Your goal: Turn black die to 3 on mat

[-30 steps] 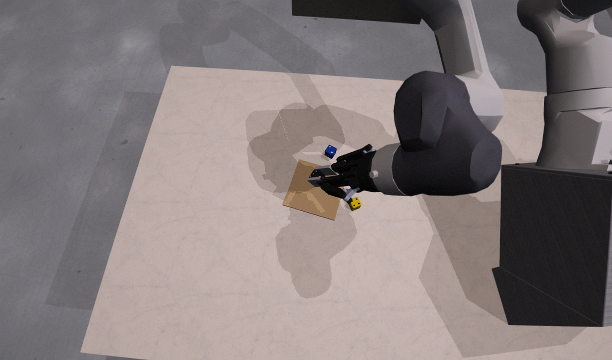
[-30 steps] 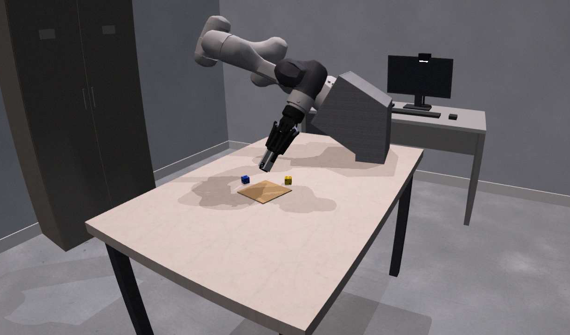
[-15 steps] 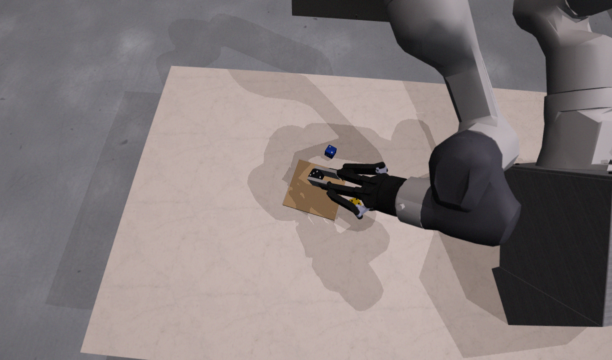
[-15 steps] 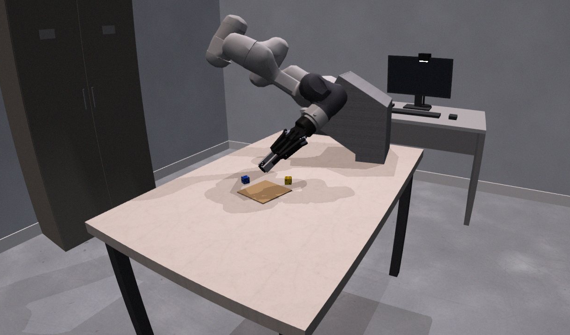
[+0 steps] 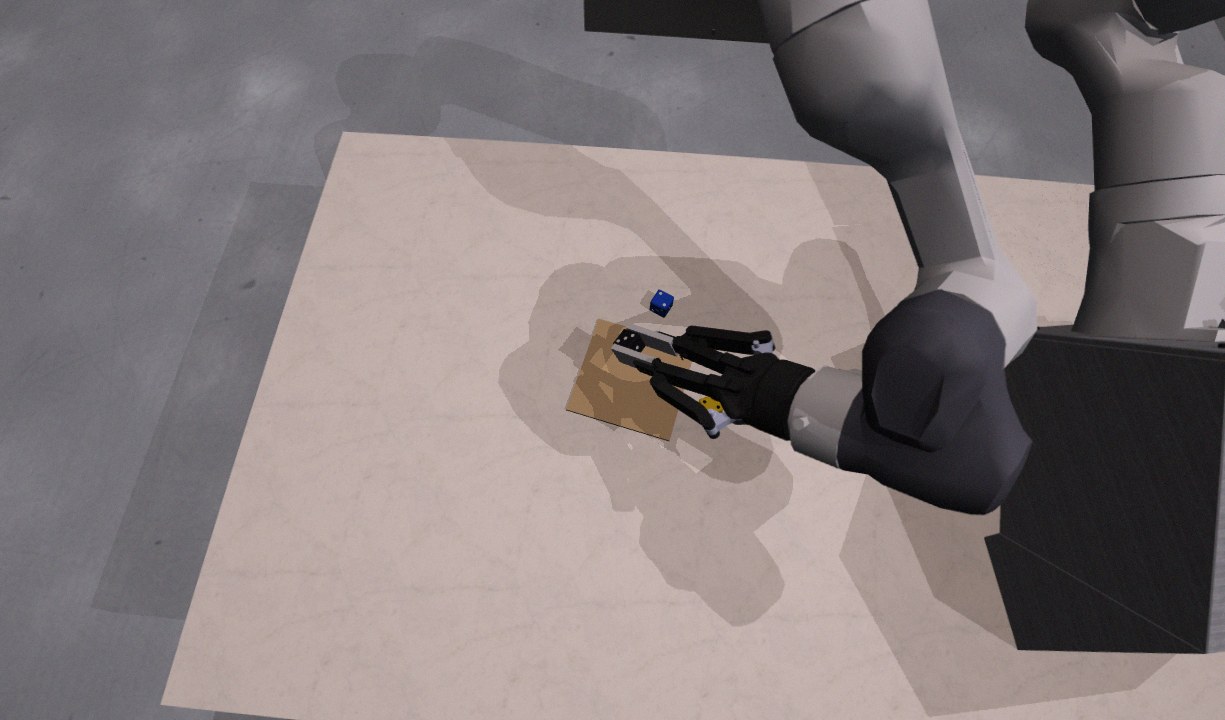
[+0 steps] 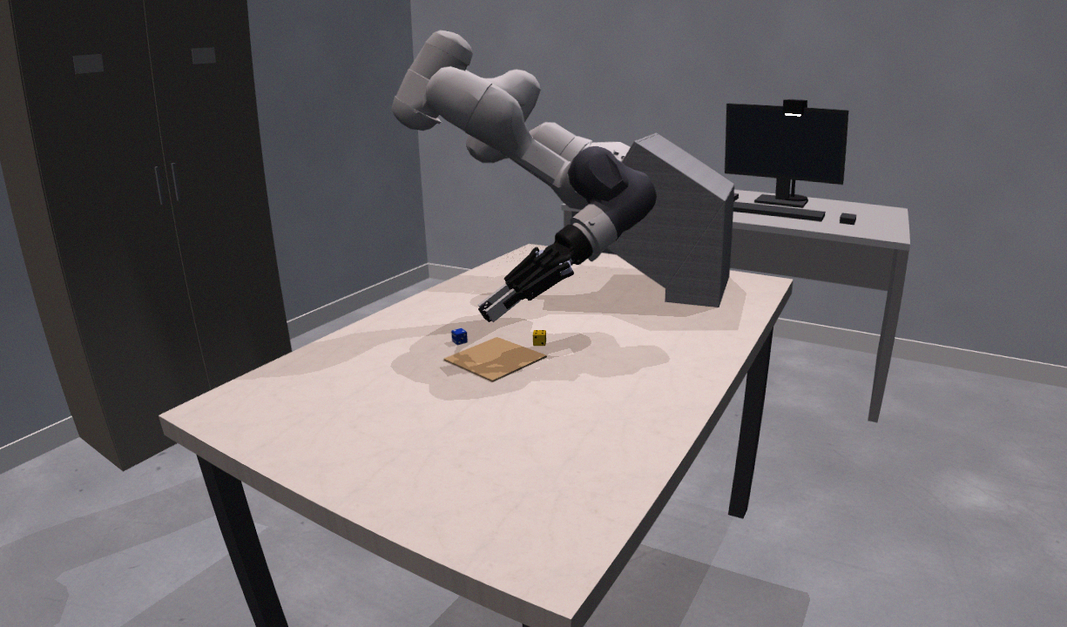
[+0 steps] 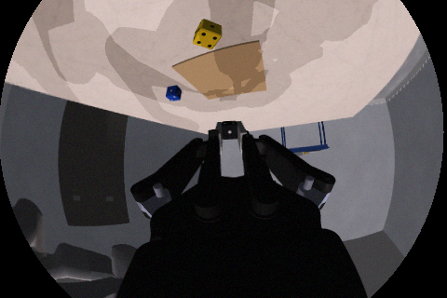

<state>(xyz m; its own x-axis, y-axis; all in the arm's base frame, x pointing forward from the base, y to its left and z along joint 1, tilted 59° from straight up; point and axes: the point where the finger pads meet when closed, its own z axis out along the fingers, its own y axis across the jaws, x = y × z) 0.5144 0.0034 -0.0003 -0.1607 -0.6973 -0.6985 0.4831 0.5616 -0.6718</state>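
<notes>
My hand is 110 mm above the tan mat, 10 mm to the left of it and 10 mm short of it. Round my hand: black die 20 mm ahead, 10 mm to the right, 10 mm below; then blue die 120 mm to the right, 100 mm below, 20 mm behind; then yellow die 100 mm below, 90 mm behind, 30 mm to the left.
</notes>
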